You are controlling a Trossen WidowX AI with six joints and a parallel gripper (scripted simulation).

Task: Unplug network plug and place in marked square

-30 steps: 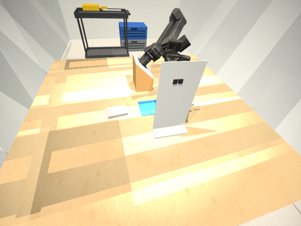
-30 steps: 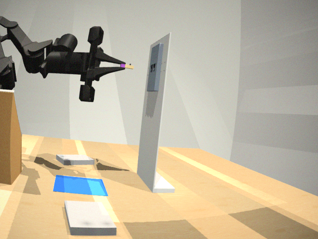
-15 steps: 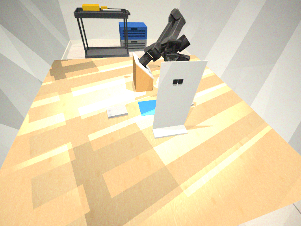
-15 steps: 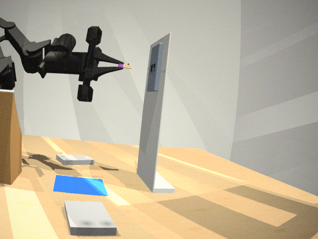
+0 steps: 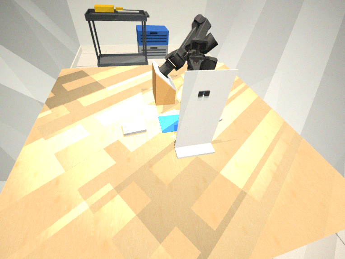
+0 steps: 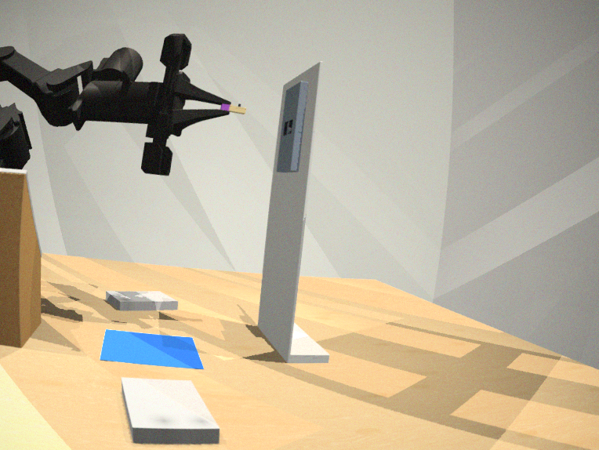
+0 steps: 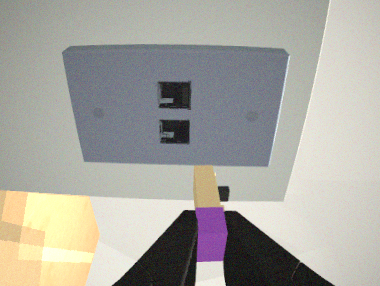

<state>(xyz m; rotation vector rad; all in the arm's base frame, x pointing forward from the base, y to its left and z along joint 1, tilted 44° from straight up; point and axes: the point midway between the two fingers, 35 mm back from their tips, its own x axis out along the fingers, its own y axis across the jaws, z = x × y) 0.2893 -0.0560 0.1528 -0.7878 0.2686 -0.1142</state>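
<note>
Right now my gripper tip is 30 cm above the blue marked square, 8 cm past it and 5 cm to the left of it. From my gripper tip the other things lie so: upright panel (13 cm below, 10 cm ahead); network plug (1 cm ahead).
</note>
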